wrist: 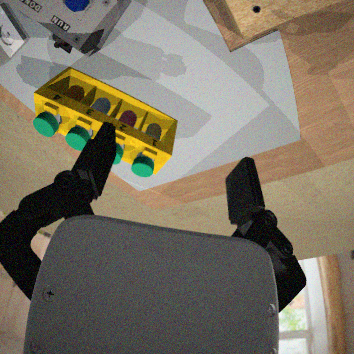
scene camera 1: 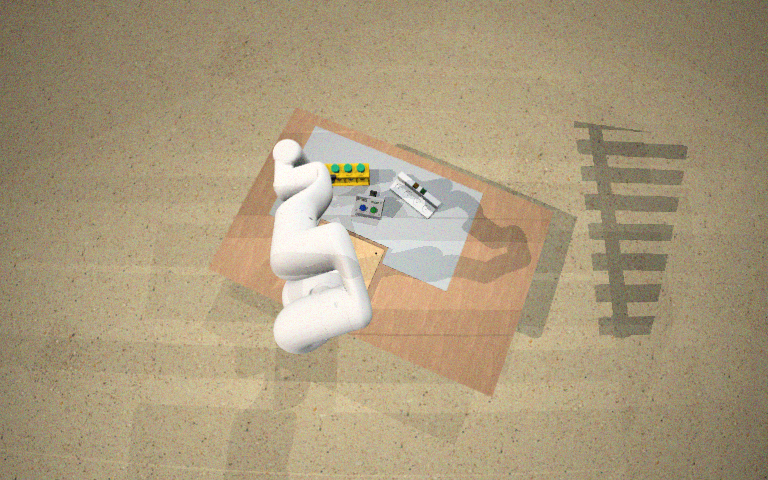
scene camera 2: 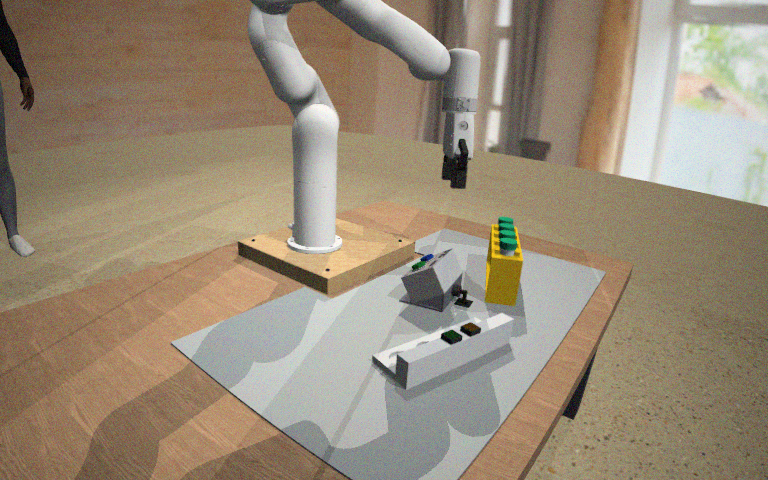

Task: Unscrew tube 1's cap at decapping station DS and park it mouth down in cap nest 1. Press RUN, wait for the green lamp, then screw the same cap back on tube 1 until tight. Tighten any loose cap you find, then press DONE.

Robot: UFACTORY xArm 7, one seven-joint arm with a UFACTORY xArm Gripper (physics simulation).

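Places are measured from the arm's base along level axes (x up, y ahead, z left), in centimetres.
Pixels of known places: gripper, between the fingertips: (wrist: 177,152) (scene camera 2: 453,183); arm's base, origin of its link: (scene camera 2: 314,244).
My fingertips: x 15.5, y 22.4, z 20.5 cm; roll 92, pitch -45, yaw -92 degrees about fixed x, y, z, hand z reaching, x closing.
For each thing: its top centre in the pictures, then the offset to it from my fingertips. "*": a spot on its surface instead. Level surfaces: height alone.
- yellow block, centre of its top: (wrist: 97,140) (scene camera 2: 506,237) (scene camera 1: 342,169) dy +14.6, dx -8.5, dz -0.4 cm
- number 1, a spot on its surface: (wrist: 143,166) (scene camera 2: 501,218) * dy +10.1, dx -6.7, dz +5.9 cm
- number 2, a spot on its surface: (wrist: 118,154) * dy +11.8, dx -6.8, dz +2.3 cm
- grey control box, centre of its top: (wrist: 42,8) (scene camera 2: 435,255) (scene camera 1: 369,202) dy +7.8, dx -10.4, dz -16.5 cm
- white block, centre of its top: (scene camera 2: 448,322) (scene camera 1: 415,192) dy +21.5, dx -13.5, dz -31.6 cm
- small black fixture, a spot on its surface: (scene camera 2: 462,299) (wrist: 61,39) (scene camera 1: 373,194) * dy +14.1, dx -18.1, dz -15.0 cm
- dark amber square, a spot on its surface: (scene camera 2: 470,328) (scene camera 1: 417,185) * dy +24.8, dx -13.5, dz -30.8 cm
- grey mat, height of its surface: dx -18.8 cm
My gripper (scene camera 2: 454,178) (wrist: 177,152) is open and empty, high above the table at the yellow block's far end. The yellow block (scene camera 1: 367,174) (scene camera 2: 502,280) (wrist: 161,161) holds upright tubes with green caps. The cap by the number 1 (wrist: 143,166) (scene camera 2: 505,220) is on its tube; the arm hides it in scene camera 1. In the wrist view a finger partly covers the cap by number 2 (wrist: 118,154). The grey control box (scene camera 1: 368,200) (scene camera 2: 421,289) (wrist: 85,22) has blue and green buttons. The white block (scene camera 1: 402,191) (scene camera 2: 453,358) has round recesses; its green lamp (scene camera 1: 423,190) (scene camera 2: 451,336) looks dark.
A small black fixture (scene camera 1: 373,193) (scene camera 2: 462,299) (wrist: 62,45) stands between the control box and yellow block. A dark amber square (scene camera 1: 415,185) (scene camera 2: 470,328) sits beside the green lamp. The arm's wooden base (scene camera 2: 362,266) (wrist: 250,25) stands at the edge of the grey mat (scene camera 1: 419,257) (scene camera 2: 271,367).
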